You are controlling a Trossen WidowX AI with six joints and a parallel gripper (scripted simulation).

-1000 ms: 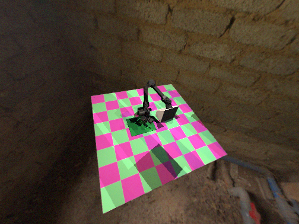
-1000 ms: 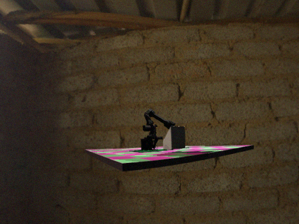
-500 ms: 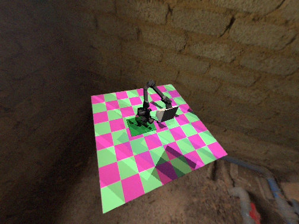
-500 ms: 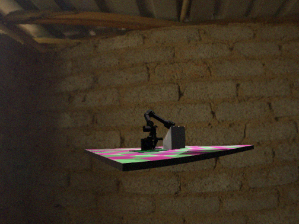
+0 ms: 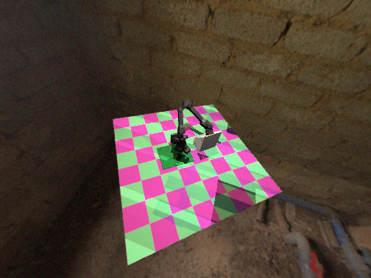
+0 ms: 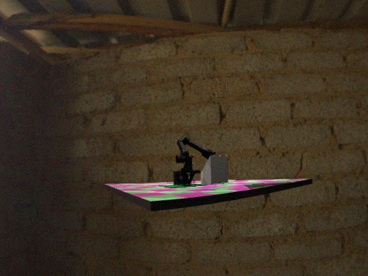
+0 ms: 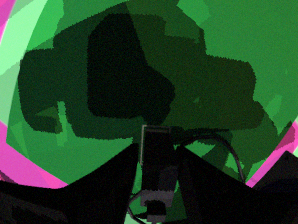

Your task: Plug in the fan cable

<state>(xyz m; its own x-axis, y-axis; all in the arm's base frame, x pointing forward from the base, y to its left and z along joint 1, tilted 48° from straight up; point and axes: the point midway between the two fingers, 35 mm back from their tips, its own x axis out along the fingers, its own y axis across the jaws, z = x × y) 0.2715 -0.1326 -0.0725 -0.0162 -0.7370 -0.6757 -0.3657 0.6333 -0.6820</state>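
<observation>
My gripper tip is 10 mm past the dark plug and 10 mm below it. The rest, counted from my gripper tip: green board (60 mm ahead, 40 mm below); black fan (20 mm behind, 140 mm to the right, 40 mm above).
</observation>
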